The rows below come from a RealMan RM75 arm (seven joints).
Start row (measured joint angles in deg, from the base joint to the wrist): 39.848, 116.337, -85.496, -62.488, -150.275, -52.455, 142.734
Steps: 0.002, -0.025, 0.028, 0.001, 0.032, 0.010, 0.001; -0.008, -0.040, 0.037, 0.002, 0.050, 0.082, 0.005; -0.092, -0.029, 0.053, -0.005, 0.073, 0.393, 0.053; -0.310, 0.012, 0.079, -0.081, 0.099, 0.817, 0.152; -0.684, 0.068, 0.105, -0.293, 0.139, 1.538, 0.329; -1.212, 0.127, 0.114, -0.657, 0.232, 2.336, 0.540; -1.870, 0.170, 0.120, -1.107, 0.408, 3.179, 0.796; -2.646, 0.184, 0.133, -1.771, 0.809, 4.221, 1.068; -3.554, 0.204, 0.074, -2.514, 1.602, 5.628, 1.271; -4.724, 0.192, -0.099, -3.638, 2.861, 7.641, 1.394; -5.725, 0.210, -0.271, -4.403, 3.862, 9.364, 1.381; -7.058, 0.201, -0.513, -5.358, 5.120, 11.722, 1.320
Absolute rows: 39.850, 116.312, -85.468, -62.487, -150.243, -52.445, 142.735; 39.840, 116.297, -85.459, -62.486, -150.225, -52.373, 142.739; 39.756, 116.308, -85.443, -62.493, -150.202, -52.062, 142.787; 39.538, 116.349, -85.417, -62.569, -150.176, -51.638, 142.886; 39.164, 116.405, -85.391, -62.781, -150.136, -50.917, 143.063; 38.636, 116.464, -85.382, -63.145, -150.043, -50.119, 143.274; 37.978, 116.507, -85.376, -63.595, -149.867, -49.276, 143.530; 37.202, 116.521, -85.363, -64.259, -149.466, -48.234, 143.802; 36.294, 116.541, -85.422, -65.002, -148.673, -46.827, 144.005; 35.124, 116.529, -85.595, -66.126, -147.414, -44.814, 144.128; 34.123, 116.547, -85.767, -66.891, -146.413, -43.091, 144.115; 32.790, 116.538, -86.009, -67.846, -145.155, -40.733, 144.054
